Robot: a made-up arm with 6 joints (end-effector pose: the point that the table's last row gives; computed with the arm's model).
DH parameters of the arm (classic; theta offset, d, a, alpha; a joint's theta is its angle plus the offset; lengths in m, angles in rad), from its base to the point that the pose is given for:
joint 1: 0 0.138 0 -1.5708
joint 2: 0.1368 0 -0.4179 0
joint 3: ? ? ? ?
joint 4: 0 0.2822 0 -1.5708
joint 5: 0 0 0.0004 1.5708
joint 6: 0 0.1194 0 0
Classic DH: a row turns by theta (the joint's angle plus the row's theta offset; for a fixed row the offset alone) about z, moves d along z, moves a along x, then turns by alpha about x.
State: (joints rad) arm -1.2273 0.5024 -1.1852 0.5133 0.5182 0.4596
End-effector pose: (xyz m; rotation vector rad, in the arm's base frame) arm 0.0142 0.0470 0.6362 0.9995 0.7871 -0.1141
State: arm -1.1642 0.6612 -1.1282 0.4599 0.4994 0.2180
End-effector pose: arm 0.0438 -0.0371 0.6178 1.0384 1.0540 -0.2776
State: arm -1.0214 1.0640 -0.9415 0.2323 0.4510 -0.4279
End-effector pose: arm 0.1341 -0.1960 0.4874 0.7654 1.9676 -0.6609
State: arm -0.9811 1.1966 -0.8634 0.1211 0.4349 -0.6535
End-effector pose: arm 0.1575 -0.2243 0.4241 0.4843 2.3108 -0.7368
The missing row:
joint 3: 1.3468 0 -0.0245 1.5708
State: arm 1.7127 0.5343 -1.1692 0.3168 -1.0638 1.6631
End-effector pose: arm 0.0538 -0.1472 0.7156 -0.3665 0.2865 -2.6886
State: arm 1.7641 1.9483 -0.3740 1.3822 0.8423 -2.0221
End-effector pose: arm -0.1329 0.2221 0.1424 2.3448 -0.8571 -0.8702
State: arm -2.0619 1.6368 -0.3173 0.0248 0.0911 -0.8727
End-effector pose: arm -0.1081 -0.2028 0.1734 1.7606 2.5362 -0.3809
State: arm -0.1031 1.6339 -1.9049 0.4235 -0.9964 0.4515
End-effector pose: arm 0.3616 -0.0787 0.7777 0.4273 0.1021 0.5336
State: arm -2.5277 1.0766 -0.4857 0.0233 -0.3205 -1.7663
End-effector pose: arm -0.1886 -0.1318 0.3926 -0.7679 -1.8429 1.3983
